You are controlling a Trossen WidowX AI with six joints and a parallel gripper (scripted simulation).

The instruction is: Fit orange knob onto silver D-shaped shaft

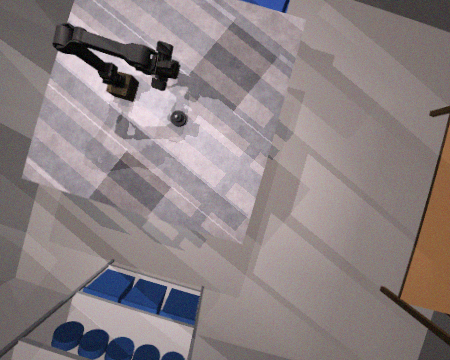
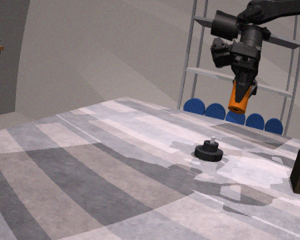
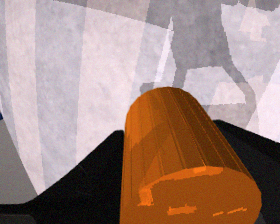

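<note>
My gripper tip is now 30 mm below the orange knob and 20 mm to the left of it. From my gripper tip the other things lie so: round pedestal (200 mm to the right, 160 mm below, 20 mm ahead).
</note>
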